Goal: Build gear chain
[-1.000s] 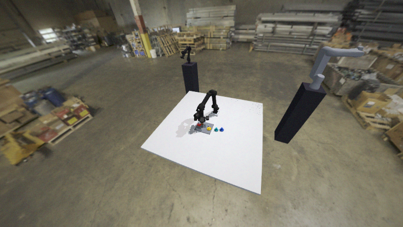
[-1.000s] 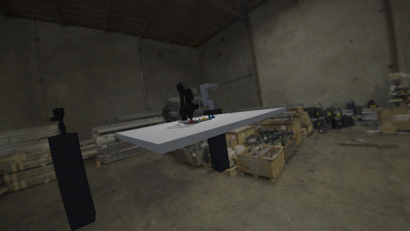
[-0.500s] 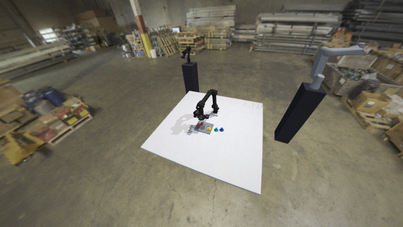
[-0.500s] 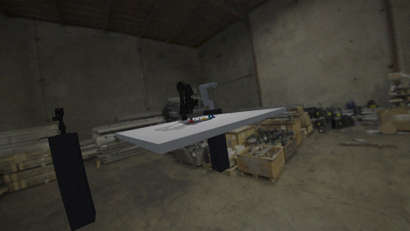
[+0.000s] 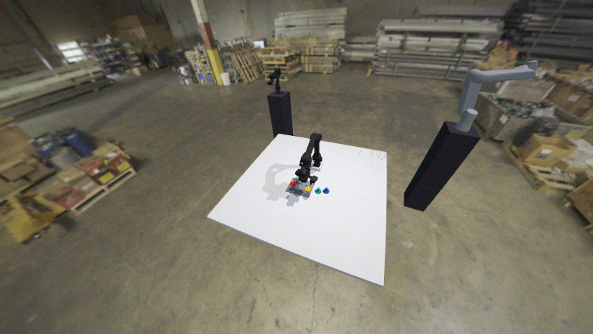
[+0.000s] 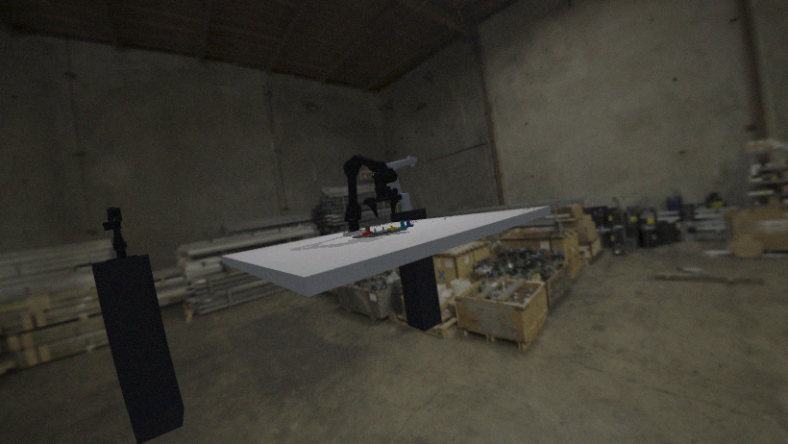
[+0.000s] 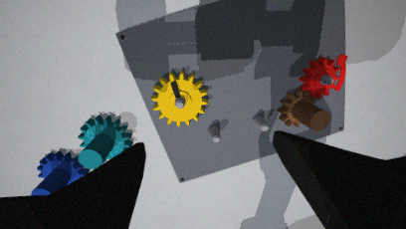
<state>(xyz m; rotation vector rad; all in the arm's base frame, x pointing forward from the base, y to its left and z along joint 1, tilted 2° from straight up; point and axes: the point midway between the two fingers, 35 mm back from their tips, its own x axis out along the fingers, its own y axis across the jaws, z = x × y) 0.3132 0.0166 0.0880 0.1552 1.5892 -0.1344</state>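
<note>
Now: the teal gear 10 cm to the left of my gripper tip, 6 cm below it and 1 cm behind it. Also, from my gripper tip: brown gear 10 cm to the right, 5 cm below, 2 cm behind; then yellow gear 6 cm below, 2 cm to the left, 2 cm ahead; then red gear 12 cm to the right, 6 cm below.
</note>
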